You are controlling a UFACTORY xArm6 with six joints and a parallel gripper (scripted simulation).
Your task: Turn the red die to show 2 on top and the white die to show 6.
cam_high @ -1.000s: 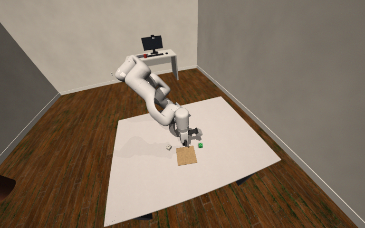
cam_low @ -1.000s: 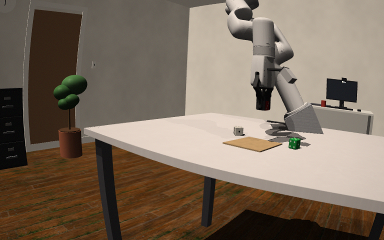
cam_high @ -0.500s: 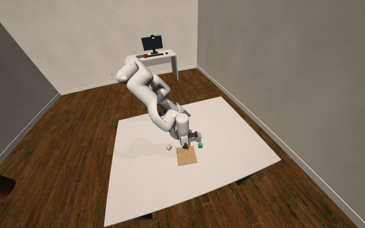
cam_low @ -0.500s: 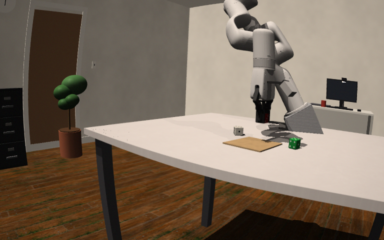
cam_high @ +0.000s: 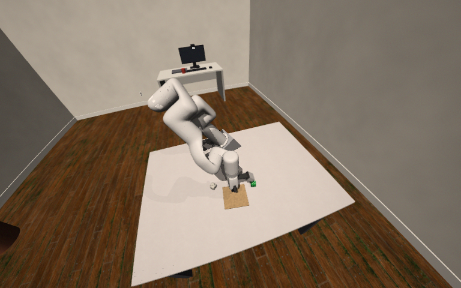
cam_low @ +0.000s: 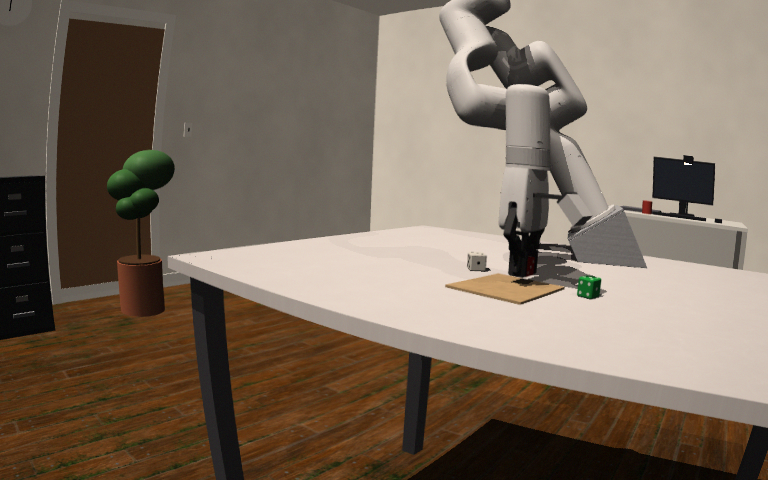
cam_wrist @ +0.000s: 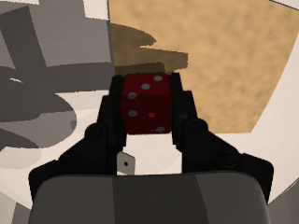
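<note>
Now: the tan mat 4 cm ahead of my hand, 3 cm below it and 1 cm to the right of it. The rest, counted from my hand: red die 1 cm below; then green die 13 cm to the left, 2 cm below, 2 cm ahead; then white die 11 cm to the right, 6 cm behind, 2 cm below.
</note>
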